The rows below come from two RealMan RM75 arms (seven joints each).
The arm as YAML. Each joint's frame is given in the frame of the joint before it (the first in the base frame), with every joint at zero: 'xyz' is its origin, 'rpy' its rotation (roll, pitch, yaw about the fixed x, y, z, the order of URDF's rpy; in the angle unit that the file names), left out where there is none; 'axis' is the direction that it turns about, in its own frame. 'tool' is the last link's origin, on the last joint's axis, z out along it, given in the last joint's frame.
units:
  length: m
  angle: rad
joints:
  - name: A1
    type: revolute
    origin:
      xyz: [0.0, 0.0, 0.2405]
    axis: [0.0, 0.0, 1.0]
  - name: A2
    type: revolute
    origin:
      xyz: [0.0, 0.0, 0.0]
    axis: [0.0, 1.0, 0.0]
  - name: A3
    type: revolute
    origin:
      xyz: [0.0, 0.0, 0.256]
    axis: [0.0, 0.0, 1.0]
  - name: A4
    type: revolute
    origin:
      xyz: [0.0, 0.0, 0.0]
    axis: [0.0, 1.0, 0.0]
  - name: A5
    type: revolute
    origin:
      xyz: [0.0, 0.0, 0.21]
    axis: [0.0, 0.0, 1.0]
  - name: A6
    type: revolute
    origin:
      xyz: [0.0, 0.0, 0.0]
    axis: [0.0, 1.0, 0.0]
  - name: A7
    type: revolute
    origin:
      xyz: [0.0, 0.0, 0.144]
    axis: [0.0, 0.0, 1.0]
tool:
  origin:
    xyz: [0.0, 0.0, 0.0]
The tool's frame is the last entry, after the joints.
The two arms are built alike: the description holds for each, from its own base.
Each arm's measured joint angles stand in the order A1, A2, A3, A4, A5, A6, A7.
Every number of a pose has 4 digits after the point. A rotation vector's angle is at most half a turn.
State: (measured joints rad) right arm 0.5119 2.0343 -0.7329 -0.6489 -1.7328 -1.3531 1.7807; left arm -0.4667 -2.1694 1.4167 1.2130 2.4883 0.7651 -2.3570
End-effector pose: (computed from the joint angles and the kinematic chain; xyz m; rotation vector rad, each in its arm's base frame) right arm 0.2686 0.3671 0.0358 -2.3047 1.1448 0.9448; left arm -0.1926 0.4020 -0.0232 -2.2764 -0.6534 -0.0602
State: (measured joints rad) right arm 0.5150 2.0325 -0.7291 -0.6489 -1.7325 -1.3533 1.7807; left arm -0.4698 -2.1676 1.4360 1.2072 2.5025 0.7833 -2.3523
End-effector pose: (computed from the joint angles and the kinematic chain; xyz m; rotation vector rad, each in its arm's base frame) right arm 0.2680 0.3683 0.0373 -2.3028 1.1405 0.9473; left arm -0.1930 0.3990 -0.0291 -2.3078 -0.6345 -0.0206
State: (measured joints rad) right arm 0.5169 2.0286 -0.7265 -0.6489 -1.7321 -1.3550 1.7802; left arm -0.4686 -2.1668 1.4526 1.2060 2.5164 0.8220 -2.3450
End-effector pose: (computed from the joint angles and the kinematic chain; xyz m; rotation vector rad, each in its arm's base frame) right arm 0.2680 0.3692 0.0393 -2.3022 1.1350 0.9474; left arm -0.1950 0.3932 -0.0354 -2.3509 -0.6244 0.0296
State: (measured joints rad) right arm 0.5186 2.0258 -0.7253 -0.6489 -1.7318 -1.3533 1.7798; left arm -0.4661 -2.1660 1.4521 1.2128 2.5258 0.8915 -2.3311
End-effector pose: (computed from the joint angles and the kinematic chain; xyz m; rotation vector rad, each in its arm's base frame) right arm 0.2681 0.3701 0.0408 -2.3001 1.1310 0.9456; left arm -0.1985 0.3856 -0.0388 -2.4033 -0.6298 0.0852
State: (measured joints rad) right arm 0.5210 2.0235 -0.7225 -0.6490 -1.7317 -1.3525 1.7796; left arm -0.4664 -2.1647 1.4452 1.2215 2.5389 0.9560 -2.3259
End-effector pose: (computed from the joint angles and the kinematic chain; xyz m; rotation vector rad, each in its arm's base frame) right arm 0.2678 0.3712 0.0422 -2.2978 1.1268 0.9459; left arm -0.2014 0.3798 -0.0395 -2.4421 -0.6412 0.1340
